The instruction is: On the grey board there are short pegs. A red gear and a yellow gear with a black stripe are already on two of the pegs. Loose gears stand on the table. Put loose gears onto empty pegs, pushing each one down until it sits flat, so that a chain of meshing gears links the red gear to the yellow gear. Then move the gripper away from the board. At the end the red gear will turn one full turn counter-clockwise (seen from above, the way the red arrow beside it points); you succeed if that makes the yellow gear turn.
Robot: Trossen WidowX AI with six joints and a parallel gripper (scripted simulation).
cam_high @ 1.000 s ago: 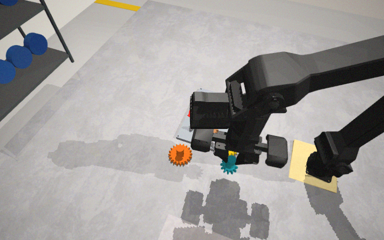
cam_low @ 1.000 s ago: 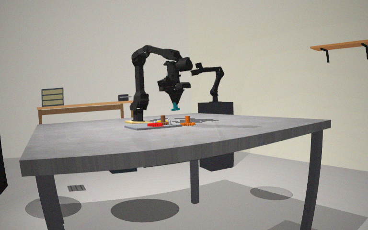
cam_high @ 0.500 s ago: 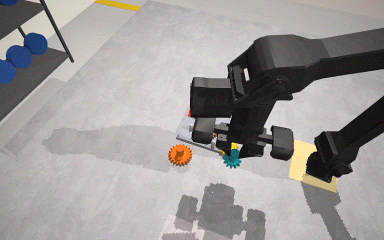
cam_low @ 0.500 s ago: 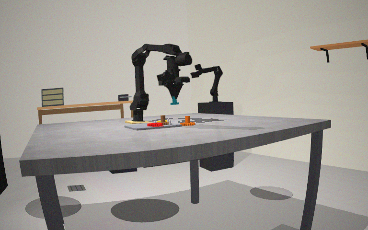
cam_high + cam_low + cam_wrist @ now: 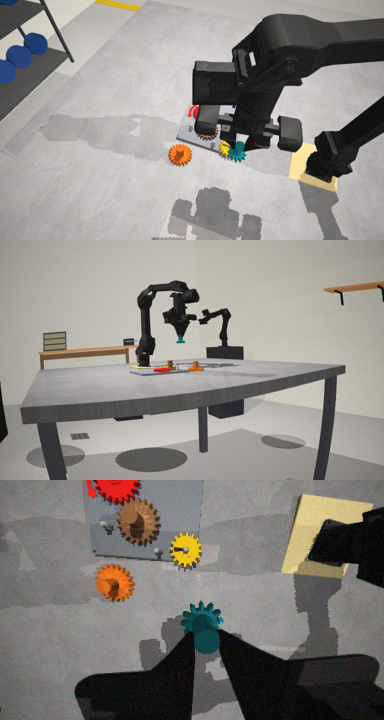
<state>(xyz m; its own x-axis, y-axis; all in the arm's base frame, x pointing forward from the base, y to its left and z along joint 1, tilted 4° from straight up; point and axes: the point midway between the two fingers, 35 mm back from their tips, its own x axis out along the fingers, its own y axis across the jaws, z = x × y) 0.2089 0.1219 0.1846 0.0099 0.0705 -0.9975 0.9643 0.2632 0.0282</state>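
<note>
Right now the yellow gear is 13 cm below my gripper tip, 7 cm to the right of it and 3 cm ahead of it. Round my gripper tip: orange gear 14 cm ahead, 13 cm below, 1 cm to the left; brown gear 12 cm below, 11 cm ahead, 9 cm to the right; teal gear 1 cm below.
</note>
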